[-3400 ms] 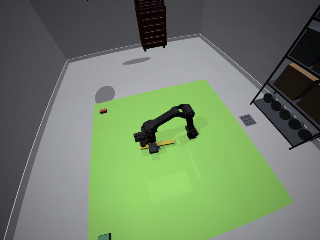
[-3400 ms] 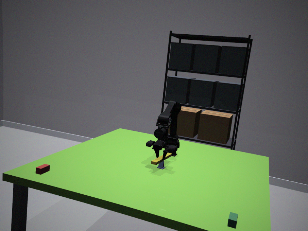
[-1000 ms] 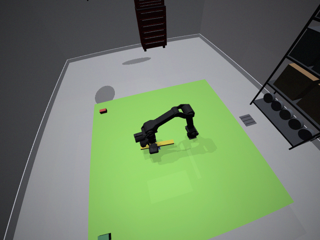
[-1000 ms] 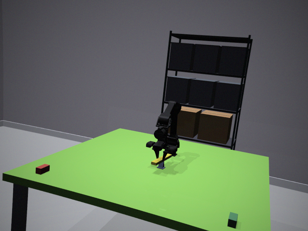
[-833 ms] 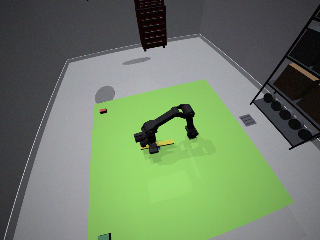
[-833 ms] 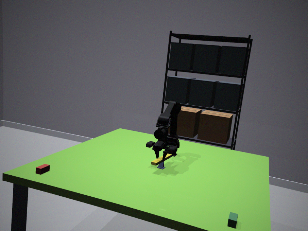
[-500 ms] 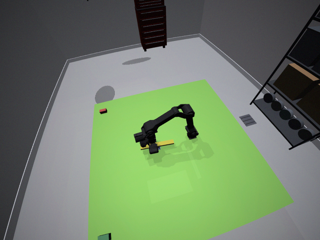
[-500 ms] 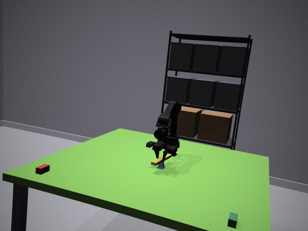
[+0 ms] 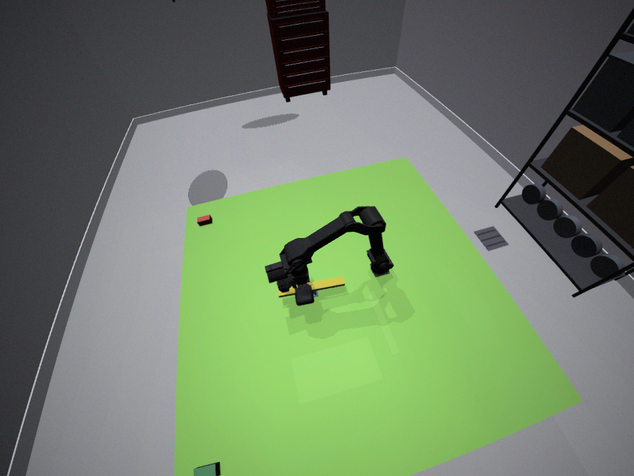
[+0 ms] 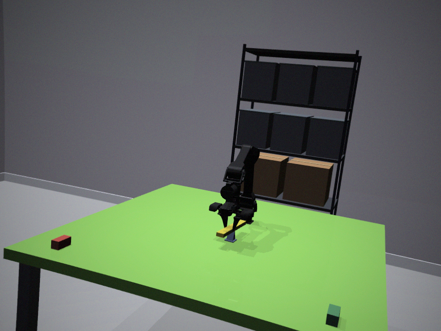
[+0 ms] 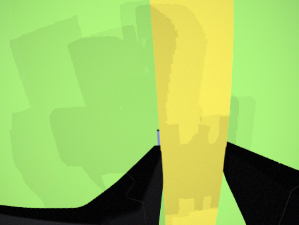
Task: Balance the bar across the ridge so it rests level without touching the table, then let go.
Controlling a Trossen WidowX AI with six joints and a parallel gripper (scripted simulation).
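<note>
Now: the yellow bar 3 cm behind my gripper tip. The rest, counted from my gripper tip: red block: 52 cm to the right, 41 cm ahead, 4 cm below; green block: 48 cm to the left, 41 cm ahead, 4 cm below.
</note>
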